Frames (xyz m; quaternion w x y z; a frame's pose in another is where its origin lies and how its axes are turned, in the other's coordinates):
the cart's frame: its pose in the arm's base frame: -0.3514 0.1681 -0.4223 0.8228 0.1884 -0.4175 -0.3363
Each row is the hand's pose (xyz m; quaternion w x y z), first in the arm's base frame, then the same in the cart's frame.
Working: the arm's base frame: its pose in the cart's frame: 0.5055 0.2706 -0.0360 0.8228 -0.1884 0.4175 0.3363

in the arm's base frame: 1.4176 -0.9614 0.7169 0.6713 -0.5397 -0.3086 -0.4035
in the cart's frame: 2.1933 0.5801 -0.7455 0.7153 -0.6353 -0.2312 0.1772
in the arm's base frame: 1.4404 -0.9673 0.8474 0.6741 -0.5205 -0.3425 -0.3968
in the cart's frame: 2.2803 0.6621 -0.6882 0.7330 -0.6058 -0.2502 0.1820
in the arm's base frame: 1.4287 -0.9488 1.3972 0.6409 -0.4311 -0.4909 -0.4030
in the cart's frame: 2.5703 0.9954 -0.3601 0.7866 -0.4786 -0.3573 0.1564
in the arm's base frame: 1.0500 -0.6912 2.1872 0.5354 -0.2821 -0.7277 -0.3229
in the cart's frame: 2.6689 1.4932 0.3990 0.7998 -0.2231 -0.5309 0.1693
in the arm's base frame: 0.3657 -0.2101 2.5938 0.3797 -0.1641 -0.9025 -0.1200
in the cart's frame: 2.2638 1.8005 1.1779 0.6987 0.0469 -0.6619 0.2675
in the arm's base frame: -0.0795 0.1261 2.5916 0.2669 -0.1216 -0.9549 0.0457
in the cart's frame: 1.8344 1.8591 1.5291 0.5800 0.1899 -0.7066 0.3581
